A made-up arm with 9 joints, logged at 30 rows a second.
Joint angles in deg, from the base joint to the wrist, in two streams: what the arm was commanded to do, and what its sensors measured. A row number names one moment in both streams.
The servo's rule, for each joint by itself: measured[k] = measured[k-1] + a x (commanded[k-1-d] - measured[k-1]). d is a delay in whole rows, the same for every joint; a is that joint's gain. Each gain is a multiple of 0.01, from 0.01 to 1. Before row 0 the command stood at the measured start. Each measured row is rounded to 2 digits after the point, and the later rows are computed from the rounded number. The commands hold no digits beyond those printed.
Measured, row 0:
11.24 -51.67 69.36 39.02 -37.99 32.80 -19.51 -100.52 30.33
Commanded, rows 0 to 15:
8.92 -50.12 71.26 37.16 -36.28 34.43 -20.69 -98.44 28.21
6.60 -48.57 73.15 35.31 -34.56 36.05 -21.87 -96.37 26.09
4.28 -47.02 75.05 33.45 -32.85 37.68 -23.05 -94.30 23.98
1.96 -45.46 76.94 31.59 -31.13 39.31 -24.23 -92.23 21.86
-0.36 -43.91 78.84 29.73 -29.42 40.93 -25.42 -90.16 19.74
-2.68 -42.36 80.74 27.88 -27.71 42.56 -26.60 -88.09 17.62
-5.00 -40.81 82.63 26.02 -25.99 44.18 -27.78 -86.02 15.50
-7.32 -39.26 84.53 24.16 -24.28 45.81 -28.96 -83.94 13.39
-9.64 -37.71 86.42 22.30 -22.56 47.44 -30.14 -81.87 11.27
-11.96 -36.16 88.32 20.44 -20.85 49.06 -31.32 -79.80 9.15
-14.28 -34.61 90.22 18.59 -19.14 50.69 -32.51 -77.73 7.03
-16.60 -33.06 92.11 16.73 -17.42 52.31 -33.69 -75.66 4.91
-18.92 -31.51 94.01 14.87 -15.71 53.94 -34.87 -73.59 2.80
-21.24 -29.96 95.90 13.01 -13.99 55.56 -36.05 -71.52 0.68
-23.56 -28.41 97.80 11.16 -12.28 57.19 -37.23 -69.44 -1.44
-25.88 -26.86 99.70 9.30 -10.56 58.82 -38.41 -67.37 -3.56
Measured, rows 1 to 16:
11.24 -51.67 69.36 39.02 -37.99 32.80 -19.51 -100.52 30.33
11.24 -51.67 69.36 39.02 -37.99 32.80 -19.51 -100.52 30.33
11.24 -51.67 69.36 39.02 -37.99 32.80 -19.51 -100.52 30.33
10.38 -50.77 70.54 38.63 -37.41 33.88 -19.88 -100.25 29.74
8.98 -49.49 72.16 37.93 -36.44 35.31 -20.50 -99.75 28.72
7.24 -48.06 73.95 36.99 -35.22 36.87 -21.29 -99.04 27.39
5.29 -46.55 75.80 35.86 -33.83 38.48 -22.20 -98.15 25.84
3.20 -45.02 77.68 34.57 -32.33 40.10 -23.20 -97.11 24.13
1.02 -43.48 79.58 33.17 -30.76 41.72 -24.25 -95.94 22.31
-1.21 -41.93 81.47 31.67 -29.14 43.34 -25.34 -94.65 20.40
-3.47 -40.38 83.37 30.09 -27.49 44.97 -26.46 -93.26 18.44
-5.75 -38.83 85.26 28.45 -25.81 46.60 -27.60 -91.78 16.43
-8.05 -37.28 87.16 26.77 -24.12 48.22 -28.75 -90.22 14.39
-10.36 -35.73 89.06 25.05 -22.43 49.85 -29.92 -88.60 12.33
-12.67 -34.18 90.95 23.30 -20.73 51.47 -31.09 -86.92 10.25
-14.98 -32.63 92.85 21.53 -19.02 53.10 -32.26 -85.19 8.16
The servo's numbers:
d 3
a 0.37 0.58 0.62 0.21 0.34 0.66 0.31 0.13 0.28

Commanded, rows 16 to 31:
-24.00 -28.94 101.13 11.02 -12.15 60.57 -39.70 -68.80 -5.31
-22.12 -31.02 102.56 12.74 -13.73 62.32 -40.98 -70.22 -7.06
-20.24 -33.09 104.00 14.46 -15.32 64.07 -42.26 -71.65 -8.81
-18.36 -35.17 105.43 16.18 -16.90 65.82 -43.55 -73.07 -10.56
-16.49 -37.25 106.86 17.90 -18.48 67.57 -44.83 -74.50 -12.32
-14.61 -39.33 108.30 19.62 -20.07 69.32 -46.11 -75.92 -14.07
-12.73 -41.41 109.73 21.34 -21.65 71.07 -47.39 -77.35 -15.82
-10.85 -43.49 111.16 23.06 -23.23 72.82 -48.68 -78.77 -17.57
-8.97 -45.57 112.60 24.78 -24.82 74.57 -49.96 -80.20 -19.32
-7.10 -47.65 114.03 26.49 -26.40 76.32 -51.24 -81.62 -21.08
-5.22 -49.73 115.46 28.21 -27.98 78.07 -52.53 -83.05 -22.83
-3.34 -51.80 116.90 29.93 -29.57 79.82 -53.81 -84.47 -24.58
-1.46 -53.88 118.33 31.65 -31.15 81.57 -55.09 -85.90 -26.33
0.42 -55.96 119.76 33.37 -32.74 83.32 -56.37 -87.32 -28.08
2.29 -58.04 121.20 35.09 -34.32 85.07 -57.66 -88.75 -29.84
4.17 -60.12 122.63 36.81 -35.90 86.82 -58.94 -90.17 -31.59
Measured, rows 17 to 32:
-17.30 -31.08 94.74 19.74 -17.31 54.72 -33.43 -83.41 6.07
-19.62 -29.53 96.64 17.94 -15.60 56.35 -34.61 -81.59 3.97
-21.94 -27.98 98.54 16.13 -13.89 57.98 -35.79 -79.74 1.86
-22.70 -28.54 100.15 15.06 -13.30 59.69 -37.00 -78.32 -0.15
-22.49 -29.98 101.64 14.57 -13.45 61.43 -38.23 -77.27 -2.08
-21.66 -31.78 103.10 14.55 -14.09 63.17 -39.48 -76.54 -3.96
-20.44 -33.75 104.54 14.89 -15.05 64.92 -40.74 -76.09 -5.81
-18.98 -35.78 105.98 15.52 -16.22 66.67 -42.01 -75.88 -7.63
-17.36 -37.84 107.42 16.38 -17.53 68.42 -43.28 -75.89 -9.43
-15.65 -39.91 108.85 17.42 -18.93 70.17 -44.55 -76.08 -11.22
-13.87 -41.99 110.28 18.60 -20.39 71.92 -45.83 -76.43 -13.00
-12.06 -44.07 111.72 19.90 -21.90 73.67 -47.11 -76.92 -14.77
-10.22 -46.15 113.15 21.28 -23.43 75.42 -48.39 -77.53 -16.54
-8.37 -48.23 114.58 22.74 -24.98 77.17 -49.67 -78.25 -18.30
-6.51 -50.30 116.02 24.25 -26.54 78.92 -50.95 -79.06 -20.06
-4.64 -52.38 117.45 25.80 -28.11 80.67 -52.23 -79.95 -21.82

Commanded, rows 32 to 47:
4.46 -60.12 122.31 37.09 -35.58 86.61 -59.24 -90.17 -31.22
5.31 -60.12 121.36 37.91 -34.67 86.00 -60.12 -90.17 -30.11
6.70 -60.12 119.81 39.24 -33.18 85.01 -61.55 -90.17 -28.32
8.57 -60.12 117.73 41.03 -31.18 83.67 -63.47 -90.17 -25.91
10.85 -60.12 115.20 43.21 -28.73 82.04 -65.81 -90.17 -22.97
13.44 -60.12 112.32 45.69 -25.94 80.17 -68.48 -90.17 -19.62
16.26 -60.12 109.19 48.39 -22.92 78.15 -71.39 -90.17 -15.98
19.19 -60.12 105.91 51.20 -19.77 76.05 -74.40 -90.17 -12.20
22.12 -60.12 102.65 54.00 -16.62 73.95 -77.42 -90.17 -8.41
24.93 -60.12 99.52 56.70 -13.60 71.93 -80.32 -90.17 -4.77
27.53 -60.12 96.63 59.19 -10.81 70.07 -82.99 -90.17 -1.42
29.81 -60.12 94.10 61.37 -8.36 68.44 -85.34 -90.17 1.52
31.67 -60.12 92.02 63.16 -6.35 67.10 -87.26 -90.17 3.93
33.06 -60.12 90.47 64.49 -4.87 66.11 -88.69 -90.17 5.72
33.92 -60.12 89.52 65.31 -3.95 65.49 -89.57 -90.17 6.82
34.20 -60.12 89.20 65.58 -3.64 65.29 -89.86 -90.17 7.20
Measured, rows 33 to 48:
-2.77 -54.46 118.88 27.39 -29.68 82.42 -53.51 -80.91 -23.57
-0.90 -56.54 120.32 29.01 -31.26 84.17 -54.80 -81.93 -25.33
0.98 -58.62 121.75 30.65 -32.84 85.92 -56.08 -83.00 -27.08
2.27 -59.49 122.10 32.00 -33.77 86.38 -57.06 -83.93 -28.24
3.39 -59.86 121.64 33.24 -34.08 86.13 -58.01 -84.74 -28.76
4.61 -60.01 120.51 34.50 -33.77 85.39 -59.11 -85.45 -28.64
6.08 -60.07 118.79 35.87 -32.89 84.25 -60.46 -86.06 -27.88
7.84 -60.10 116.56 37.41 -31.48 82.79 -62.12 -86.59 -26.51
9.91 -60.11 113.93 39.15 -29.60 81.06 -64.09 -87.06 -24.58
12.26 -60.12 110.99 41.09 -27.33 79.14 -66.35 -87.46 -22.17
14.82 -60.12 107.84 43.21 -24.76 77.10 -68.85 -87.81 -19.38
17.52 -60.12 104.62 45.48 -21.99 75.02 -71.51 -88.12 -16.31
20.26 -60.12 101.46 47.84 -19.14 72.98 -74.24 -88.39 -13.08
22.95 -60.12 98.47 50.22 -16.31 71.06 -76.95 -88.62 -9.82
25.49 -60.12 95.76 52.56 -13.61 69.33 -79.55 -88.82 -6.64
27.78 -60.12 93.44 54.79 -11.14 67.86 -81.94 -89.00 -3.68

